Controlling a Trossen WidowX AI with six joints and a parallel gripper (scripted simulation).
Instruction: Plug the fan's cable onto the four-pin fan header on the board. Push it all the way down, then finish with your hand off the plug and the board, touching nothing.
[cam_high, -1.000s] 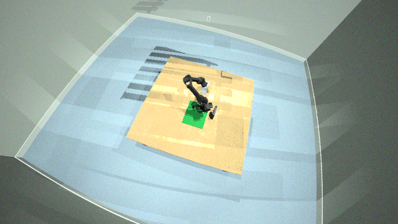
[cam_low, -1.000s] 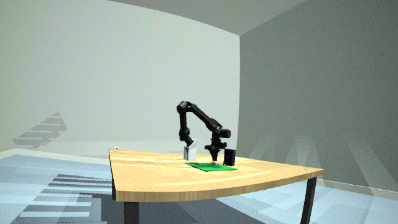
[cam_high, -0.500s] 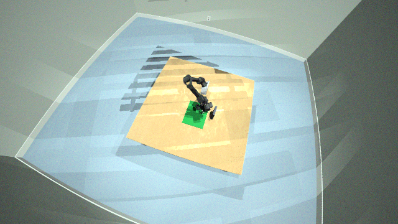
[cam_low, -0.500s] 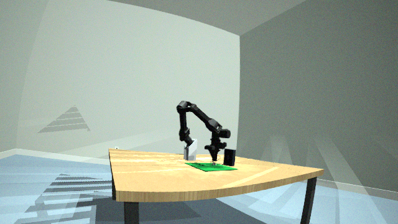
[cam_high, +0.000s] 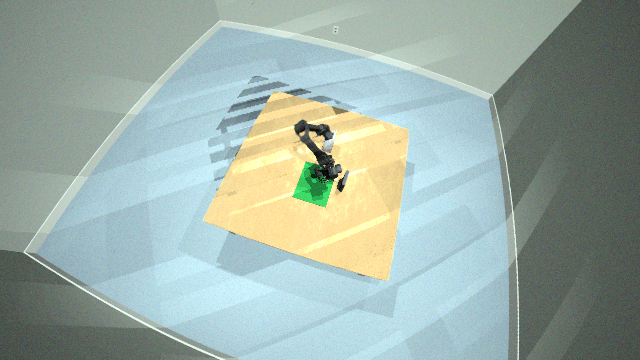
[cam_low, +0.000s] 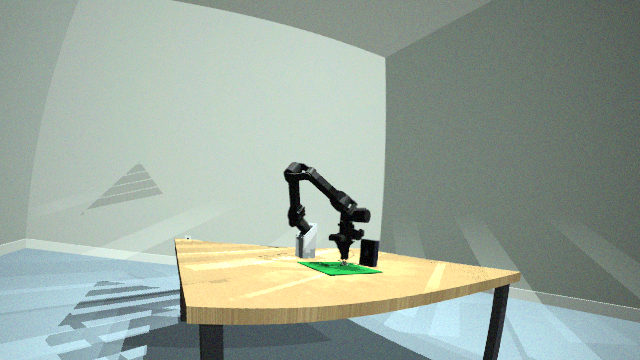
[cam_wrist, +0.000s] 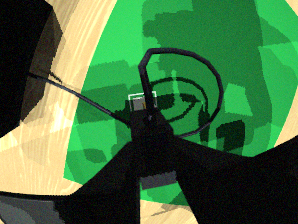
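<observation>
My gripper tip is 7 cm short of the green board, 6 cm to the left of it and 5 cm above it. From my gripper tip the other things lie so: black fan: 1 cm ahead, 12 cm to the left, 2 cm above; fan cable plug: 1 cm above.
</observation>
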